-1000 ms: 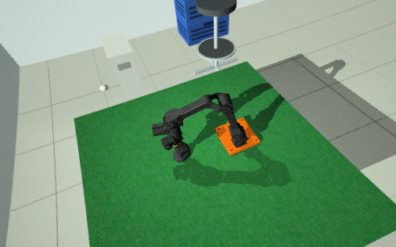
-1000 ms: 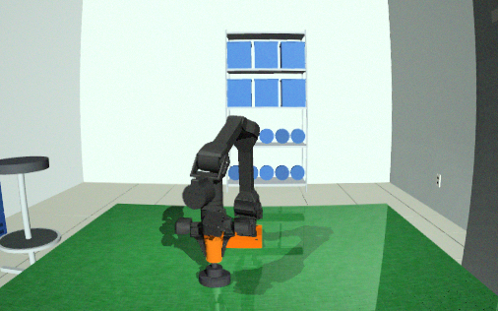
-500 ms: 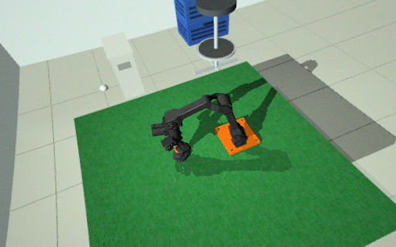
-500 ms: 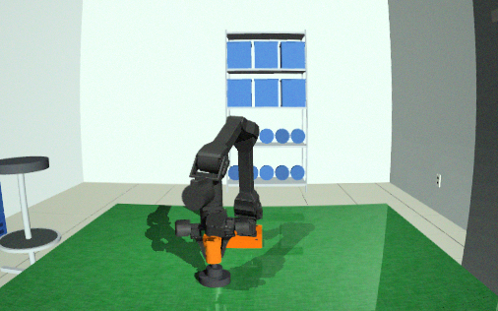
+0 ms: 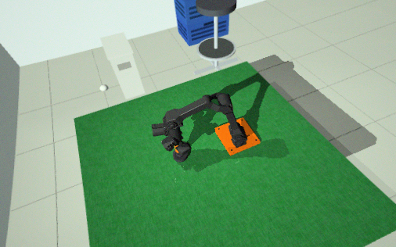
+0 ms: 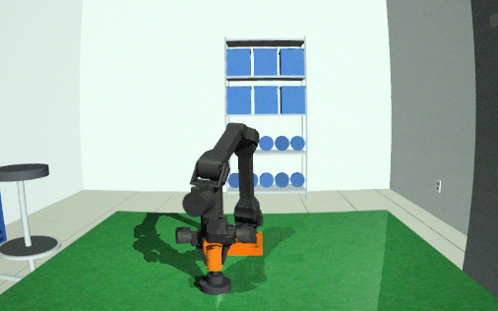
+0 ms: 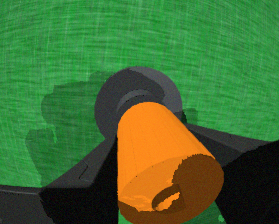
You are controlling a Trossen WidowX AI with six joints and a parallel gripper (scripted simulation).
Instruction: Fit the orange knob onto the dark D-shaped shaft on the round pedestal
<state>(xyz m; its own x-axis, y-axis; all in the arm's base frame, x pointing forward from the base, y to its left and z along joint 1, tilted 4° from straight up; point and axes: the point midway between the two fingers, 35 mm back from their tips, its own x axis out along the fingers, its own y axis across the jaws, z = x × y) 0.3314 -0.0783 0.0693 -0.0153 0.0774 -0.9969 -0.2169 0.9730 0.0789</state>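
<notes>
Now: the orange knob 2 cm above my gripper tip. From my gripper tip the other things lie so: dark round pedestal 4 cm below.
</notes>
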